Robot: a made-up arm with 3 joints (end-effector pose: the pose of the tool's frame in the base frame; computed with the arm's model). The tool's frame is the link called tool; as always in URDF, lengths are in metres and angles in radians. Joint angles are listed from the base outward.
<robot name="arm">
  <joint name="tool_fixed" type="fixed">
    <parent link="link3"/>
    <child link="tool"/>
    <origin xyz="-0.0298 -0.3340 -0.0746" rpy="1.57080 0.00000 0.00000"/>
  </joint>
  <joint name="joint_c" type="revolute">
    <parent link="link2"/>
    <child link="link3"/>
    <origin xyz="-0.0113 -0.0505 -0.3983" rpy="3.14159 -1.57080 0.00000"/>
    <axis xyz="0 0 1"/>
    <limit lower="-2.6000" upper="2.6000"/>
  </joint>
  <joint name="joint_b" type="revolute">
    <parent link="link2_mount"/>
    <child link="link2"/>
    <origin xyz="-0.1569 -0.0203 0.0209" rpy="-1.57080 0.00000 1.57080"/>
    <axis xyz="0 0 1"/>
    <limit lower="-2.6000" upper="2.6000"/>
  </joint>
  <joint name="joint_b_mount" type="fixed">
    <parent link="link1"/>
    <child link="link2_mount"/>
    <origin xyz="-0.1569 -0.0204 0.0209"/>
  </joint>
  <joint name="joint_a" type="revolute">
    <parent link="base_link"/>
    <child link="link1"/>
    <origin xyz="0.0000 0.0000 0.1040" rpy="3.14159 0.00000 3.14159"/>
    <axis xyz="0 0 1"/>
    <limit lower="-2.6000" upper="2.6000"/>
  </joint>
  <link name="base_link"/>
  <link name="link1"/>
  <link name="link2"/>
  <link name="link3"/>
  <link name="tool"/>
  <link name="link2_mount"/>
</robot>
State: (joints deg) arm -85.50 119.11 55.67
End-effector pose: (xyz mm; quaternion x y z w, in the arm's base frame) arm 154.1 162.9 -91.9 0.3992 0.6912 0.5998 0.0558
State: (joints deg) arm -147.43 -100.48 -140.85
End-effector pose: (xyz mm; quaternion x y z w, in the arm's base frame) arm 416.7 146.6 206.4 -0.5062 0.4162 -0.4088 0.6352
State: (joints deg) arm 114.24 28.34 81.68
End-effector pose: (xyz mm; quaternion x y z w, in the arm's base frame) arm -217.1 -167.3 45.5 0.6330 0.1887 -0.5291 0.5327
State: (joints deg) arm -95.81 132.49 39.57
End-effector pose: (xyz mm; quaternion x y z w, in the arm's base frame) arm 137.9 119.9 -153.8 0.4762 0.7305 0.4890 0.0242
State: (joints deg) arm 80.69 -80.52 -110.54
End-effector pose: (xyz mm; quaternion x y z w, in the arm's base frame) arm -307.1 341.6 114.7 -0.6866 -0.2396 0.1233 0.6752
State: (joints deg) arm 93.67 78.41 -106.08
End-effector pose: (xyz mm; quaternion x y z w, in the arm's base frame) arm 135.4 389.3 -56.4 0.1916 0.7008 0.6854 0.0497
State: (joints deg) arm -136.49 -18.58 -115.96
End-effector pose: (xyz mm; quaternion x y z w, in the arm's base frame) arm 402.7 -115.7 -122.3 0.7454 -0.3896 0.5367 0.0668
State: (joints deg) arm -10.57 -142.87 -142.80
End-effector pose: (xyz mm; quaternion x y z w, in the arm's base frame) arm -226.3 -219.4 380.8 -0.2733 -0.3283 0.9040 0.0184
